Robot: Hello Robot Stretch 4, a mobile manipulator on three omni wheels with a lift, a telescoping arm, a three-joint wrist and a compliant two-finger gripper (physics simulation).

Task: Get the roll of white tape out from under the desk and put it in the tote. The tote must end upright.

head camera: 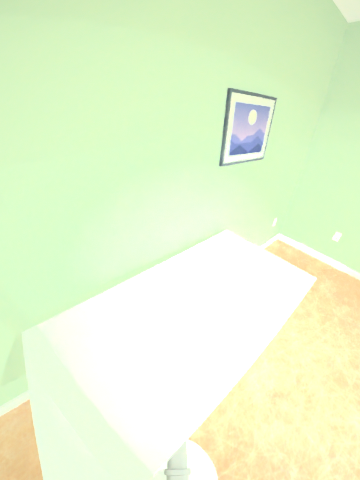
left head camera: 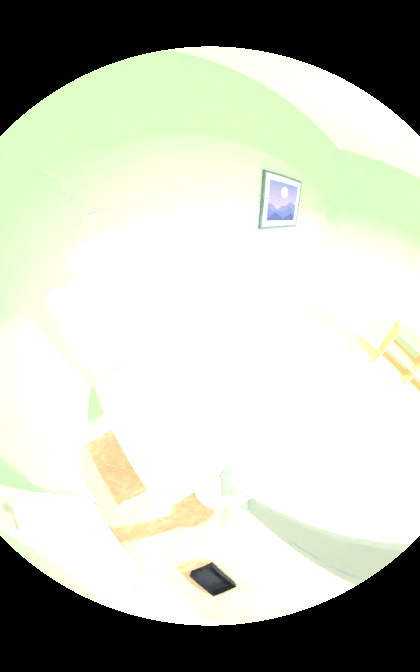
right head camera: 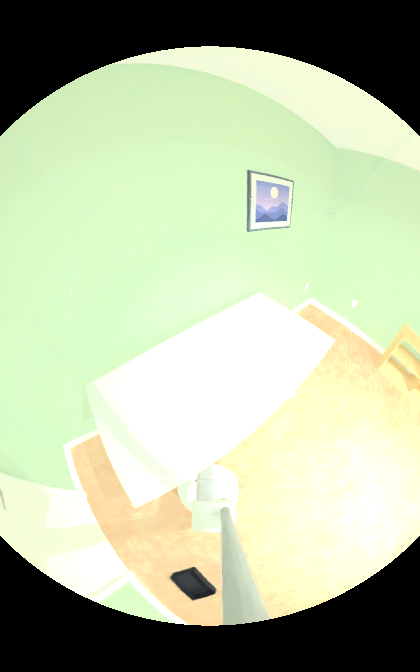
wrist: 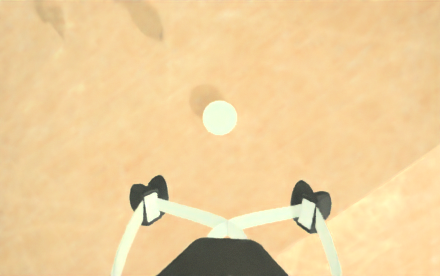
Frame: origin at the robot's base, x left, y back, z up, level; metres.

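Seen in the pictures: gripper, fingertip midpoint: (wrist: 229,194).
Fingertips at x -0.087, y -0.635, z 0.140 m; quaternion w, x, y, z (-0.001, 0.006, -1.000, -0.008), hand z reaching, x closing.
Note:
Pixels of each thing's middle, then the offset from my fingertips to it. Level surfaces: height alone.
- white tape, body centre: (wrist: 220,118) dx +0.019, dy -0.076, dz -0.155 m
- white desk, its level: dz +0.553 m
- black tote, body centre: (right head camera: 193,583) dx +0.187, dy +1.554, dz -0.117 m
The roll of white tape (wrist: 220,117) lies flat on the floor in the wrist view, a little above the image middle, with its shadow at its upper left. My gripper (wrist: 229,194) is open and empty; its two dark fingertips stand wide apart, and the tape lies ahead of the gap between them, apart from both. The white desk (head camera: 200,310) (right head camera: 215,380) hides the tape from the head views. The black tote (left head camera: 212,579) (right head camera: 193,583) stands on the floor near the bottom of both side head views and looks open side up.
The robot's arm (right head camera: 241,575) and pale wrist parts show beside the desk's near corner. A wooden chair (right head camera: 395,350) stands at the right. A framed picture (head camera: 250,127) hangs on the green wall behind the desk. The left head view is strongly overexposed.

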